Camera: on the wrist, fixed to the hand. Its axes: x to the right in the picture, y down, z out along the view.
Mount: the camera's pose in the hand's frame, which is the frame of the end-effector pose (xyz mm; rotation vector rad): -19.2 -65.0 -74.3 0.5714 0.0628 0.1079
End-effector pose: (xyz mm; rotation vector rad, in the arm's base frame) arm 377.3 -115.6 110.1 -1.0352 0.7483 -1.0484
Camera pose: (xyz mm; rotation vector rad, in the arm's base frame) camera 284.1 -130.0 145.0 -0.4691 0.5009 -1.1156
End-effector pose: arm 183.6 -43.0 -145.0 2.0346 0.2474 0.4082
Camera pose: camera 136.9 41.6 -173.1 2.6059 0.3199 0.5105
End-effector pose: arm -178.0 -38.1 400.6 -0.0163 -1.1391 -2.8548
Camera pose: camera -162.1 -41.1 301.3 0.0401 -1.8228 -2.3213
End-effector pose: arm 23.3 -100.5 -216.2 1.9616 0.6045 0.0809
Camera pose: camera -41.4 -25.5 -233.9 2.5535 0.6059 0.0384
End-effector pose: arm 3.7 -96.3 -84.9 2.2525 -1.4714 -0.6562
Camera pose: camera 87.7 -49.6 -55.3 -2.4732 1.8693 0.1283
